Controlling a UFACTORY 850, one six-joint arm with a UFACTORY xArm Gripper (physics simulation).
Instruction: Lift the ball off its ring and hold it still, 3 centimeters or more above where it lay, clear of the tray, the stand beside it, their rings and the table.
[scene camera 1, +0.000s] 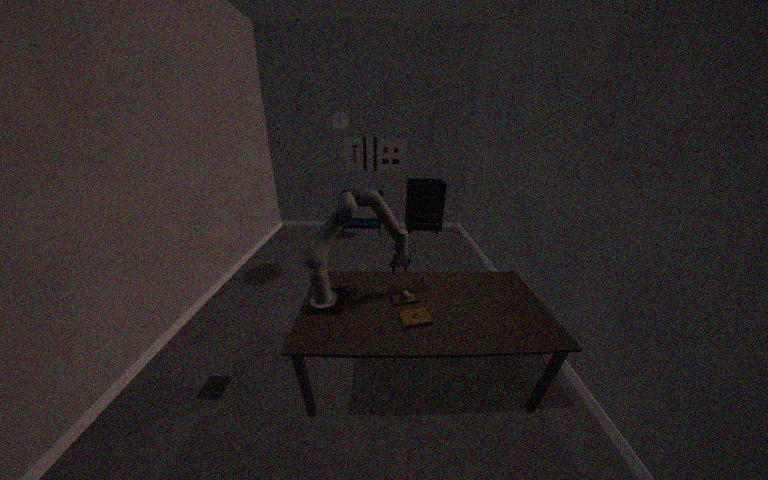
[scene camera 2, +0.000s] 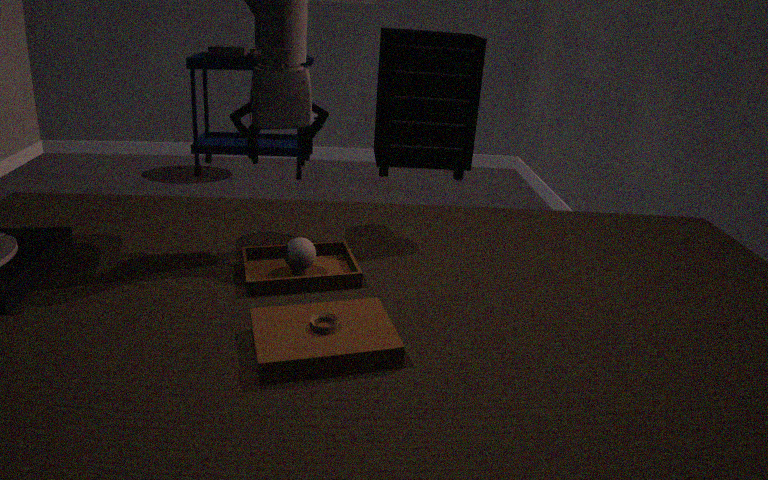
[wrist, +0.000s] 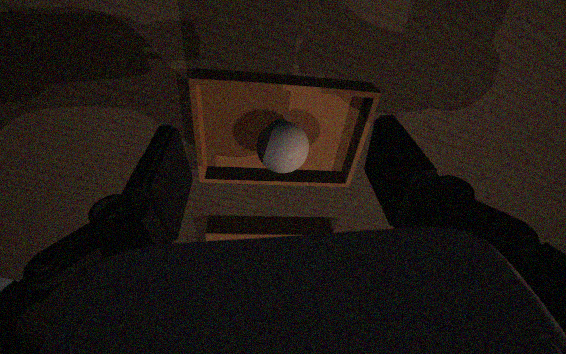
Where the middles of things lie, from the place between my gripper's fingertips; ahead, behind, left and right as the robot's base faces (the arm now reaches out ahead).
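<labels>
Wooden stand (scene camera 2: 292, 343): 300 mm to the right of my hand, 90 mm ahead of it, 150 mm below it. Shallow wooden tray (wrist: 230, 109): 40 mm ahead of my hand, 90 mm to the right, 160 mm below. Pale ball (scene camera 2: 299, 253): my hand is 90 mm to the left of it, 40 mm short of it and 140 mm above it.
</labels>
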